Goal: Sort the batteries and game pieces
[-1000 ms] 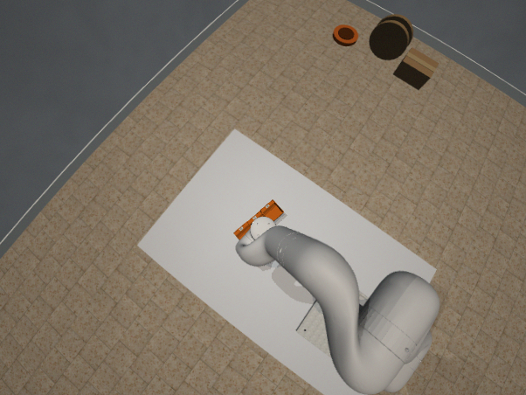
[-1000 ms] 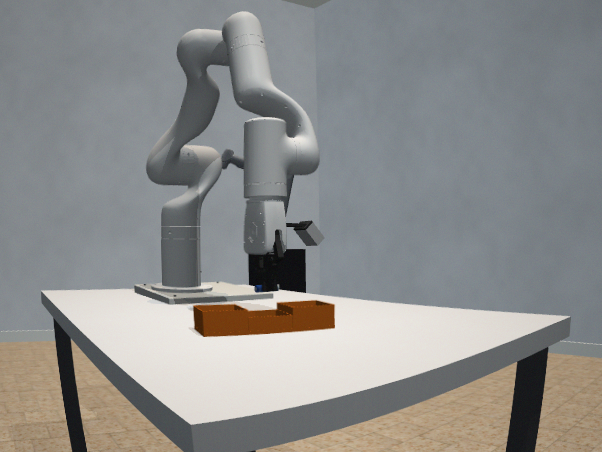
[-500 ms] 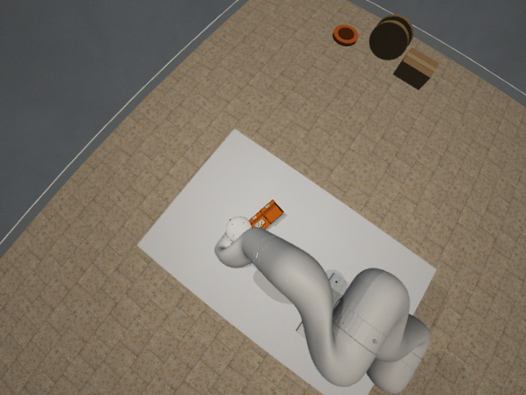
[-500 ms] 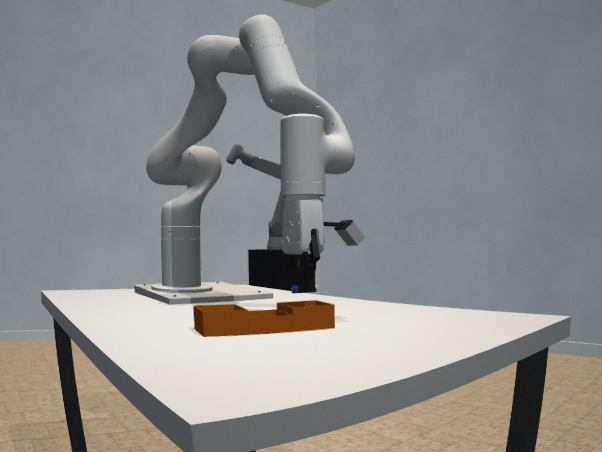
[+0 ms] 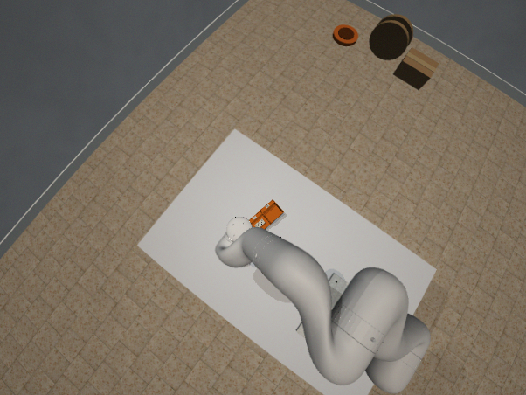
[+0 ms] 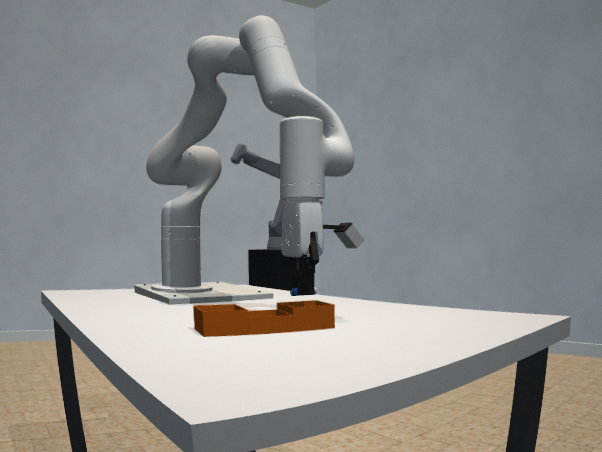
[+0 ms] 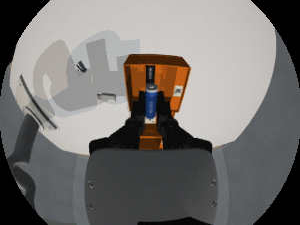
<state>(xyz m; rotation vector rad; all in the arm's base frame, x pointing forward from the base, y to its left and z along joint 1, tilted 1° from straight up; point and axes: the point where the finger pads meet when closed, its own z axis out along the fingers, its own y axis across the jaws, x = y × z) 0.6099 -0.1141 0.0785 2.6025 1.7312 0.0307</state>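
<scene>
The black battery is 1 cm to the left of my hand and 7 cm below it. Round my hand: blue battery (2 cm below); then bin (3 cm behind, 8 cm to the right, 6 cm below).
</scene>
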